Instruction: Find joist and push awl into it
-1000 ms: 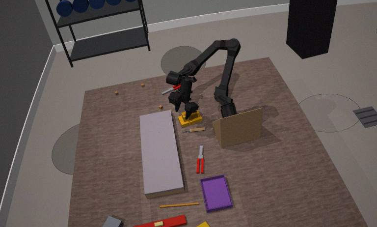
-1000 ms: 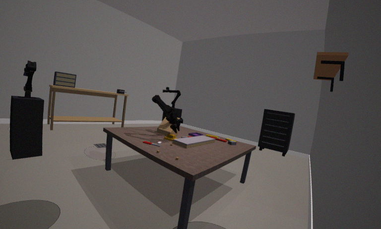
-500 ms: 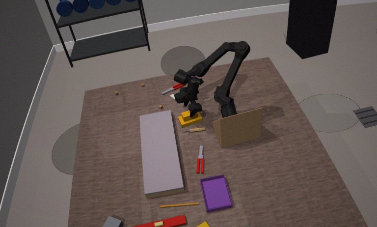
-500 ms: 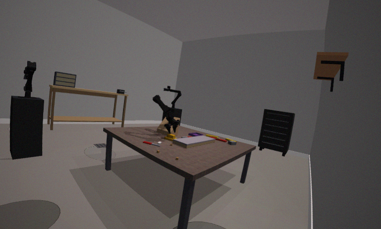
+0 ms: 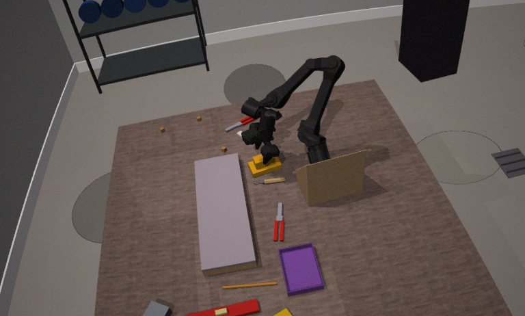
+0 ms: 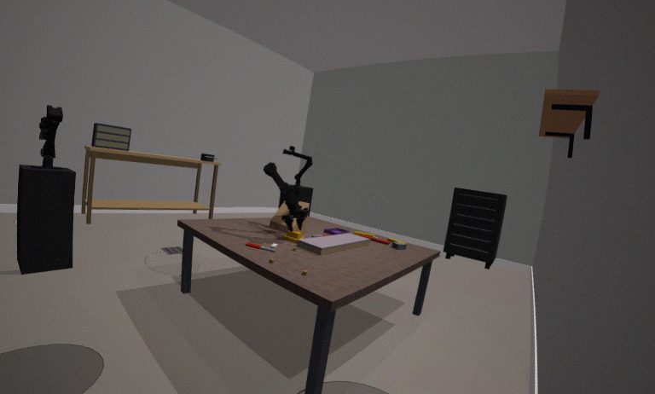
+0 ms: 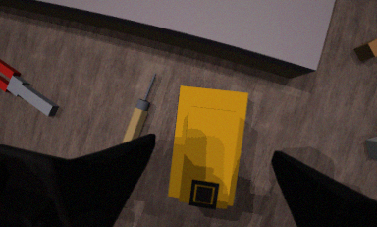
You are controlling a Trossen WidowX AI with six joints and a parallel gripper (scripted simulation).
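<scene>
My gripper tip is 30 mm past the yellow stud finder and 20 mm above it. From my gripper tip the other things lie so: small light: 40 mm behind, 10 mm below; white block: 220 mm to the right, 60 mm below, 30 mm ahead; awl: 80 mm to the left, 60 mm below, 10 mm ahead.
</scene>
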